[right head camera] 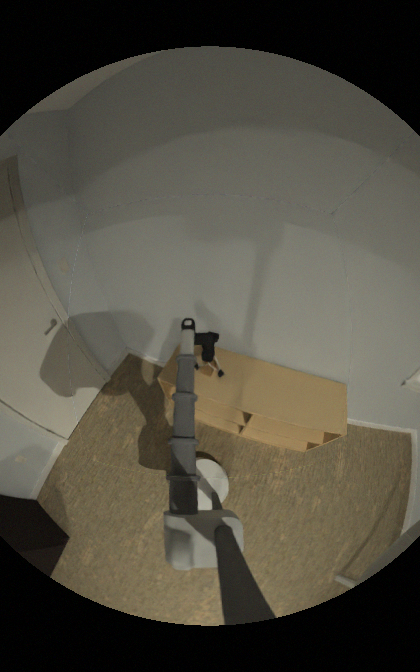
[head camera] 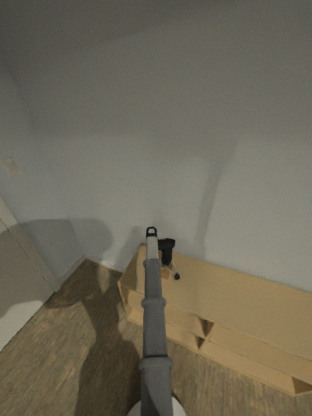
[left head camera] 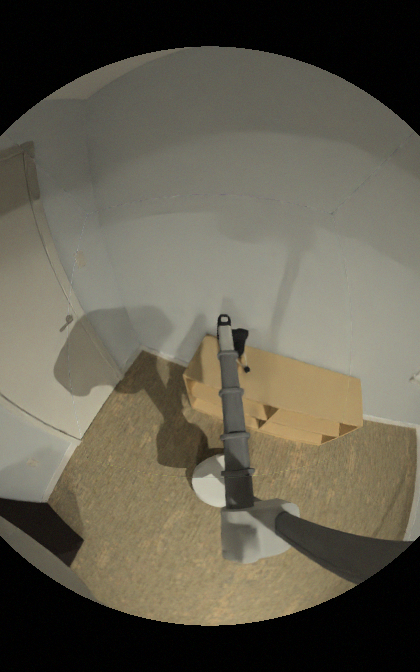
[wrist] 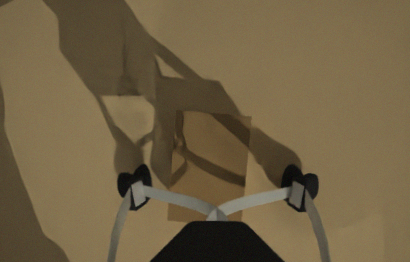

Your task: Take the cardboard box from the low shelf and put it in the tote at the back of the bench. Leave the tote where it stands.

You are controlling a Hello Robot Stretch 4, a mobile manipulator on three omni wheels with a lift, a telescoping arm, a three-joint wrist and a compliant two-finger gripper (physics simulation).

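Frame: origin at the robot's base, x ahead, y left, z up, level; metres.
Where they show: gripper, between the fingertips: (head camera: 166, 275) (wrist: 217, 179).
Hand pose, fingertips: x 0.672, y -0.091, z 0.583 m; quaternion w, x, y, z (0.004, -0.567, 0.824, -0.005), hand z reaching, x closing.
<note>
After its pixels a point has its place.
The cardboard box (wrist: 210, 172) @(y -0.091, x 0.690, z 0.633 m) (right head camera: 205, 371) (head camera: 165, 273) @(y -0.083, x 0.654, z 0.633 m) is a small brown box on the top board of the low wooden shelf (head camera: 240, 295) @(y -0.525, x 0.519, z 0.583 m) (left head camera: 305, 382) (right head camera: 285, 390), near its left end. My gripper (wrist: 217, 179) @(y -0.091, x 0.672, z 0.583 m) (right head camera: 208, 370) is open above the box, pointing down. In the wrist view its fingertips stand wide, one to each side of the box, and the gripper body covers the space below the box's near edge. The height of the fingertips over the board is hard to tell. In the left head camera view my arm hides most of the box. The tote and the bench do not show.
The grey wall (head camera: 200, 165) @(y -0.259, x 0.845, z 1.269 m) (left head camera: 210, 260) (right head camera: 190, 260) stands right behind the shelf. A door (left head camera: 30, 300) (right head camera: 25, 300) is at the left. A dark block (left head camera: 45, 530) (right head camera: 30, 530) shows at the lower left. Open compartments face the floor side of the shelf.
</note>
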